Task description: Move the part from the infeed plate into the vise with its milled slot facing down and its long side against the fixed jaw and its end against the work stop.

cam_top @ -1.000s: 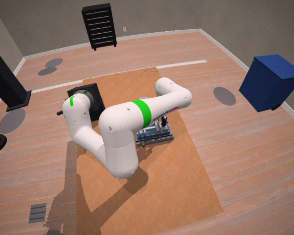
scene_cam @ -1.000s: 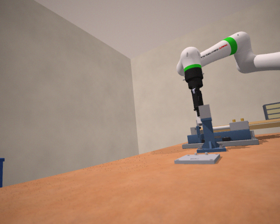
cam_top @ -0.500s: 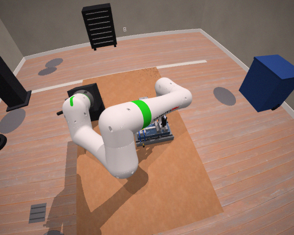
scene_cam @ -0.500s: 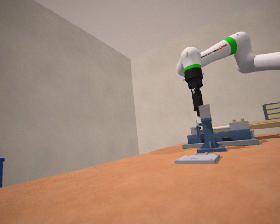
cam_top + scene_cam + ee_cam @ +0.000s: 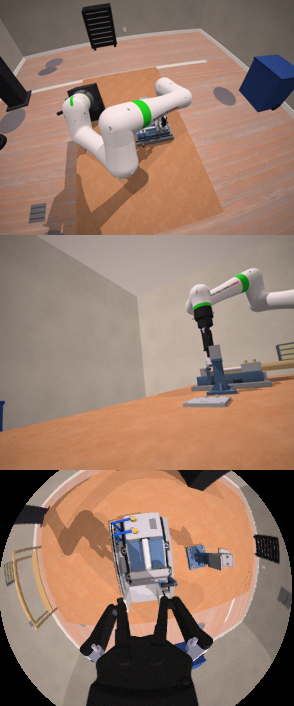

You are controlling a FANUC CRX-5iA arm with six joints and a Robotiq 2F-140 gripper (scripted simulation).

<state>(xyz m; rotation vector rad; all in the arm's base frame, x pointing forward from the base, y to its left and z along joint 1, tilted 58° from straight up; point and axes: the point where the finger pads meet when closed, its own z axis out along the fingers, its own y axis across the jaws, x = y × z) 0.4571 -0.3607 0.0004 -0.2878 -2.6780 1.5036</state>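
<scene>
Now: hand 3 cm above the part. The rest, counted from my hand: air cylinder: 16 cm behind, 4 cm to the left, 6 cm below; then vise base: 6 cm behind, 3 cm to the left, 10 cm below.
</scene>
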